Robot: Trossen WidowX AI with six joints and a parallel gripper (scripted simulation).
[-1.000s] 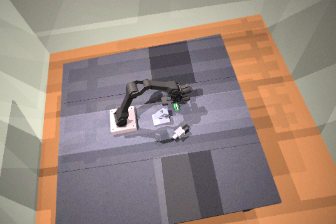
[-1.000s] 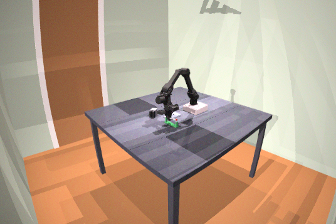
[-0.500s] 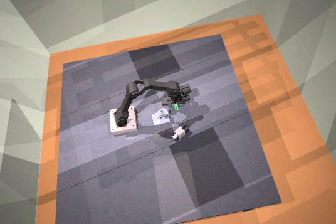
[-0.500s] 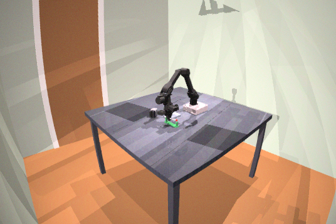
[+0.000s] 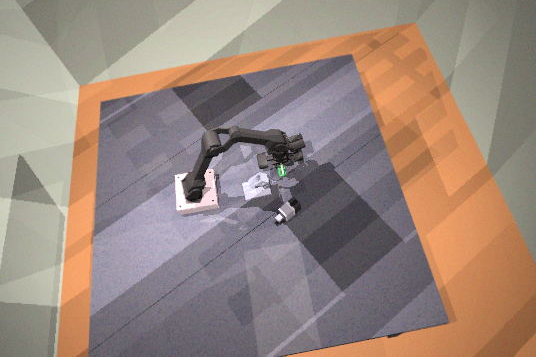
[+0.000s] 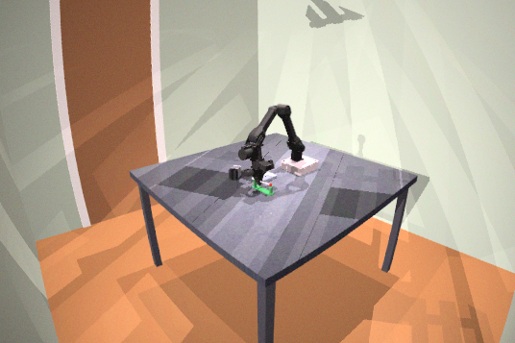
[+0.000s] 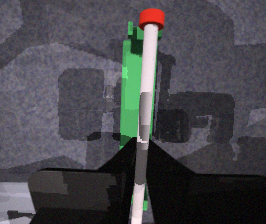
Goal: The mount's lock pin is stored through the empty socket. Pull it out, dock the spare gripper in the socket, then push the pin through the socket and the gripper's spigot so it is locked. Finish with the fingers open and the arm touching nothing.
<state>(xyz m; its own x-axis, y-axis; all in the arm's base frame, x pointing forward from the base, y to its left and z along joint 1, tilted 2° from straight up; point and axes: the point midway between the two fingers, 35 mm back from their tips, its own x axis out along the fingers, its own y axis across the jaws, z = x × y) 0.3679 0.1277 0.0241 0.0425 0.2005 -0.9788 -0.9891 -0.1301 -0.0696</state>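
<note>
Right now the green bracket is 2 cm to the left of my gripper tip. The rest, counted from my gripper tip: spare gripper (1 cm ahead, 22 cm to the right); grey mount (9 cm behind, 10 cm to the right, 3 cm above).
</note>
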